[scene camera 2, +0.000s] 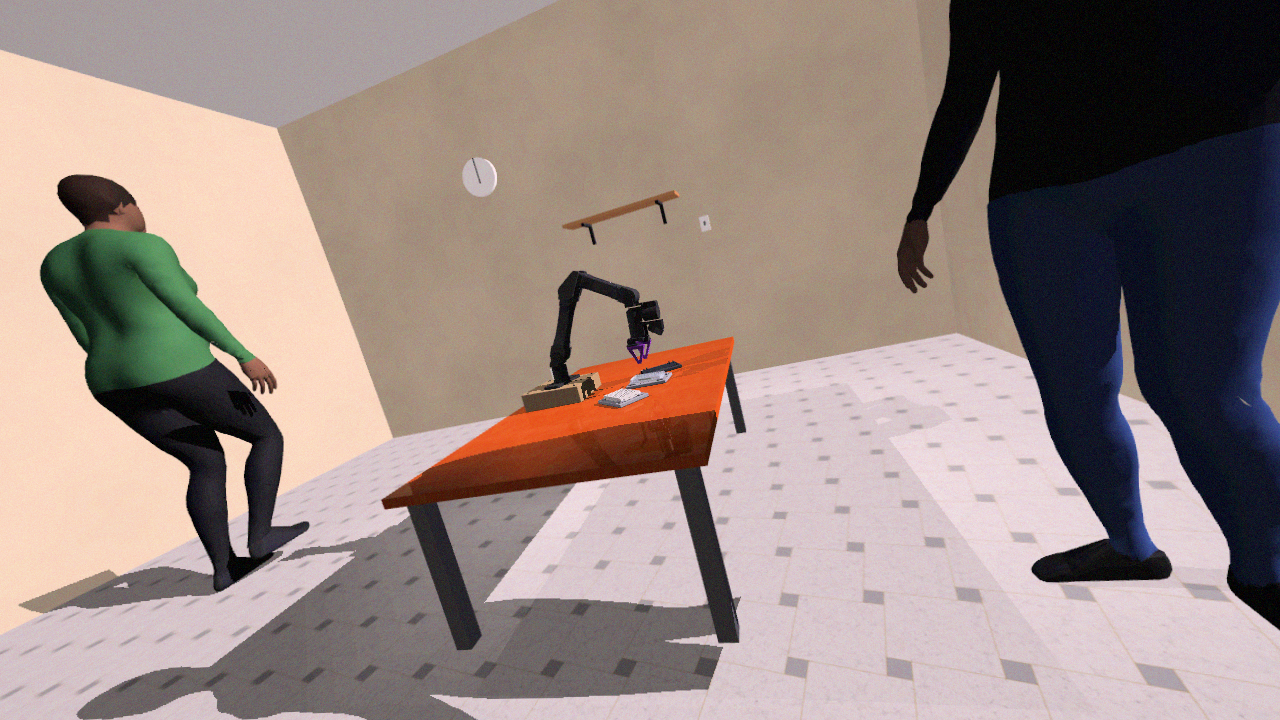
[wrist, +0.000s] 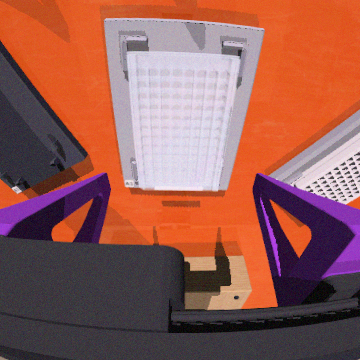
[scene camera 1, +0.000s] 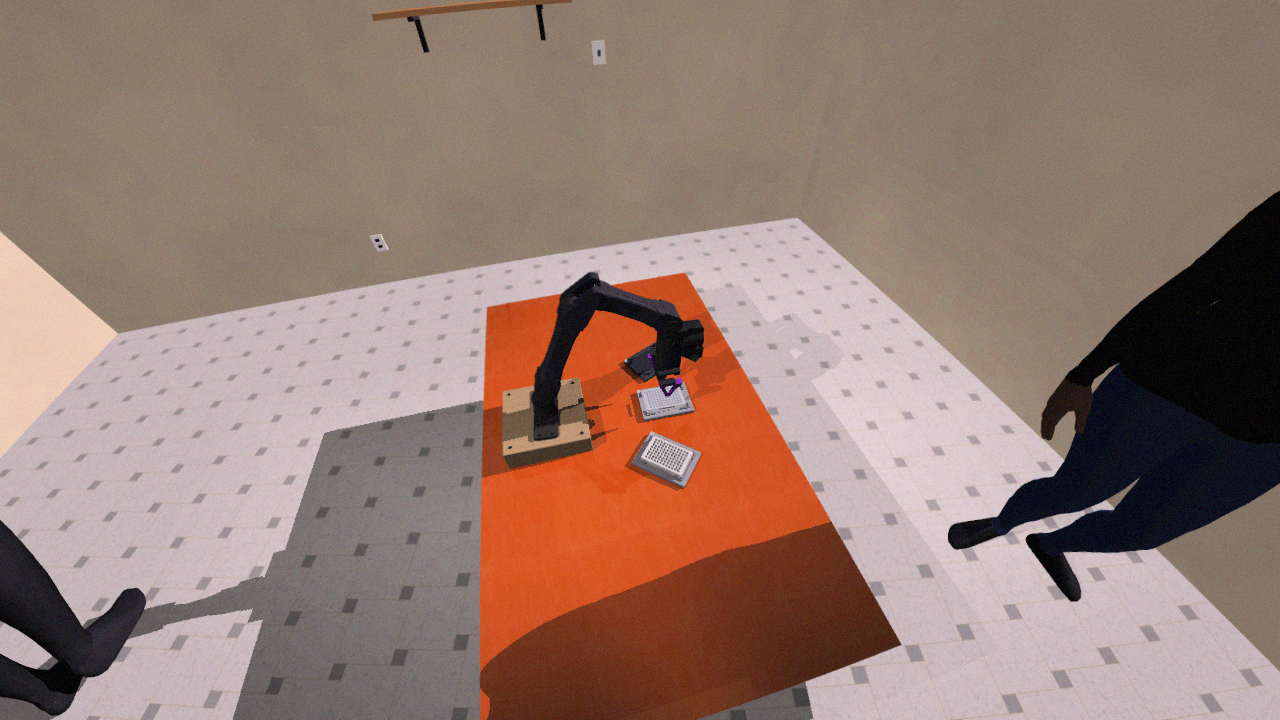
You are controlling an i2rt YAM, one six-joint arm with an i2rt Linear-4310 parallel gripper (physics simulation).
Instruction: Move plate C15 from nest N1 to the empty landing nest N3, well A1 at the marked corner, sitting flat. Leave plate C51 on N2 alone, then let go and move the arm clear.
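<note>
A translucent plate (wrist: 180, 125) (scene camera 1: 660, 400) sits in the middle light grey nest (wrist: 170, 31), long side running up and down the wrist view. A white plate with dark wells (wrist: 340, 180) (scene camera 1: 667, 454) sits in another light grey nest (wrist: 320, 145), at right in the wrist view. The dark nest (wrist: 35, 125) (scene camera 1: 639, 365) at left is empty. My gripper (wrist: 181, 180) (scene camera 1: 671, 389) (scene camera 2: 638, 359) is open and empty, above the near end of the translucent plate, one purple finger to each side. The plate names and nest numbers are not legible.
The arm stands on a wooden base block (scene camera 1: 547, 454) (scene camera 2: 554, 395) on the orange table (scene camera 1: 572, 528) (scene camera 2: 537, 441). A person in black (scene camera 1: 1199, 340) (scene camera 2: 1100, 107) stands at right. A person in green (scene camera 2: 134, 304) stands at left.
</note>
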